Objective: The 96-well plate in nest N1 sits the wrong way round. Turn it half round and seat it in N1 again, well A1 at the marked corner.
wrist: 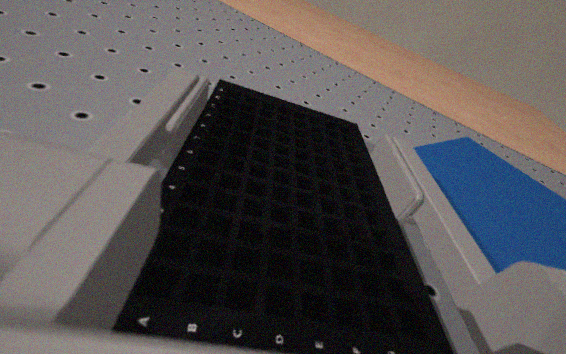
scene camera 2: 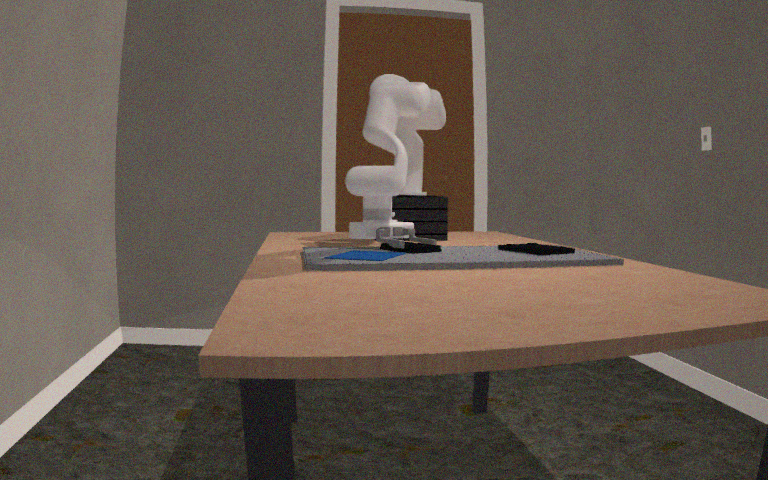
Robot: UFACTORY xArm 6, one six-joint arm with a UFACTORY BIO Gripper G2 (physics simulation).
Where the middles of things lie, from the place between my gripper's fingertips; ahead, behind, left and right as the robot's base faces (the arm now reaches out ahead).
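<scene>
The black 96-well plate (wrist: 274, 224) is 30 mm short of my hand, 10 mm to the right of it and 10 mm below it. Flat blue pad (wrist: 508, 214): 60 mm ahead of my hand, 150 mm to the right of it, 20 mm below it. Going by their middles, the black 96-well plate is the nearest to my hand of the things named here.
</scene>
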